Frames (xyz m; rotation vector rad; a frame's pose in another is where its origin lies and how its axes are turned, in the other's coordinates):
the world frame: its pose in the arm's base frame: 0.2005 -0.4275 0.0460 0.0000 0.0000 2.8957
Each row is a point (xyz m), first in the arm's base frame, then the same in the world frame.
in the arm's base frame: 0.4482 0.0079 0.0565
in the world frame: -0.1343 -0.4826 0.0105
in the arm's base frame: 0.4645 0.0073 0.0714
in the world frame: -0.1502 -0.4860 0.0254
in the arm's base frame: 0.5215 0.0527 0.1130
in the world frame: -0.1945 -0.5439 0.0670
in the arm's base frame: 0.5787 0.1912 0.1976
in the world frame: -0.2162 -0.6922 0.1516
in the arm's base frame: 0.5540 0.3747 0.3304
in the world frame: -0.1476 -0.8641 0.2844
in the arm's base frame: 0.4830 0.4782 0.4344
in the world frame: -0.0535 -0.9472 0.3884
